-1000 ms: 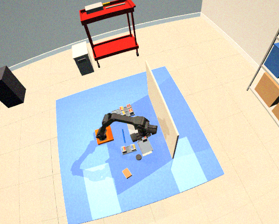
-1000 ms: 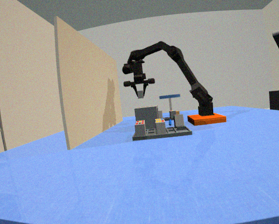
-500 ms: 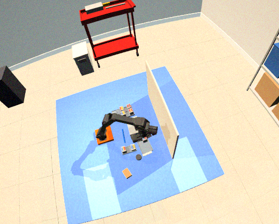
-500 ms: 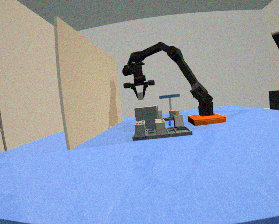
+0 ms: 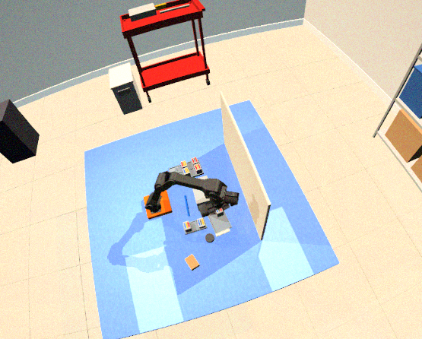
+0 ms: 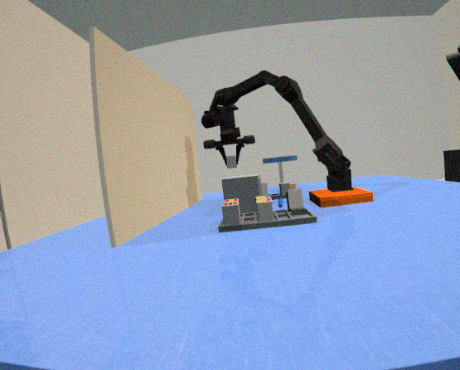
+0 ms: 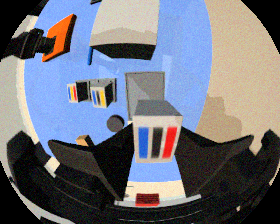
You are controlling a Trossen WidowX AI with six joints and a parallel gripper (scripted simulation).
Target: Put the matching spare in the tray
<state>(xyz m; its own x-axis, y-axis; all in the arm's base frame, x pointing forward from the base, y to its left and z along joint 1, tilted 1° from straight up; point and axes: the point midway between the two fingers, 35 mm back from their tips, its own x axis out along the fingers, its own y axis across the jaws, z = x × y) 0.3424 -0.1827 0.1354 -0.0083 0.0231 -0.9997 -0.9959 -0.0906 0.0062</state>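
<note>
My gripper tip is 13 cm above the flat grey tray and 1 cm past it. Also, from my gripper tip: rack (15 cm behind, 13 cm below, 1 cm to the left); then grey spare (2 cm above); then dark disc (13 cm below, 8 cm to the right, 8 cm behind).
</note>
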